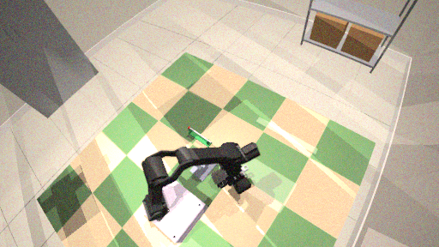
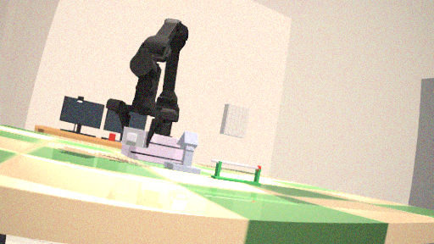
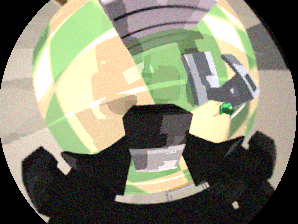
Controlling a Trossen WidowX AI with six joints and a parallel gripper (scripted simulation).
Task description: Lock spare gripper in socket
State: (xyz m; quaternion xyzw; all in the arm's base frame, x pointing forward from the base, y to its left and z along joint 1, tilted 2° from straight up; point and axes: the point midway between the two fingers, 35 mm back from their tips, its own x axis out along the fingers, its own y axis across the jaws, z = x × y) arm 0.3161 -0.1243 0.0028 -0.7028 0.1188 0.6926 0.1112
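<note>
The socket is 150 mm to the left of my gripper tip and 40 mm behind it. Also, from my gripper tip: spare gripper: 20 mm ahead, 10 mm to the right, 10 mm above.
</note>
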